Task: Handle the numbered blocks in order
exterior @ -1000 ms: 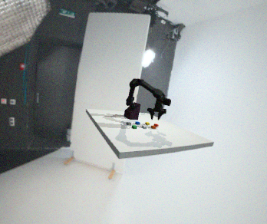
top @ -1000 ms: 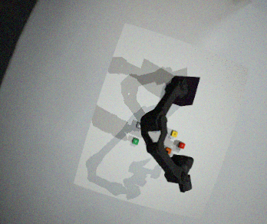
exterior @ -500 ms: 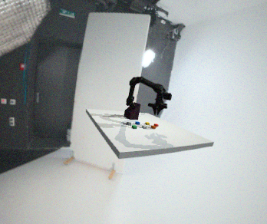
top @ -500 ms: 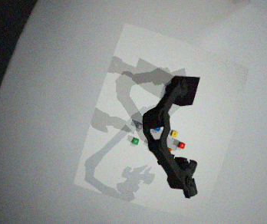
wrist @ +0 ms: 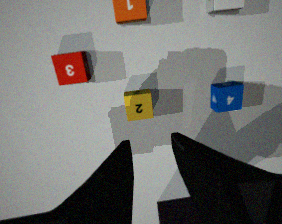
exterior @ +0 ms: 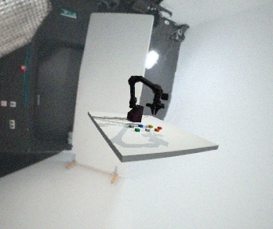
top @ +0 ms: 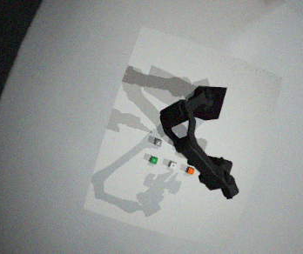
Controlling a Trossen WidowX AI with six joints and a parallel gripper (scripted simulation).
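Right now my gripper tip is 20 mm past the yellow block and 120 mm above it. Also, from my gripper tip: red block 30 mm ahead, 70 mm to the left, 120 mm below; blue block 10 mm behind, 110 mm to the right, 120 mm below; orange block 90 mm ahead, 10 mm to the left, 120 mm below.
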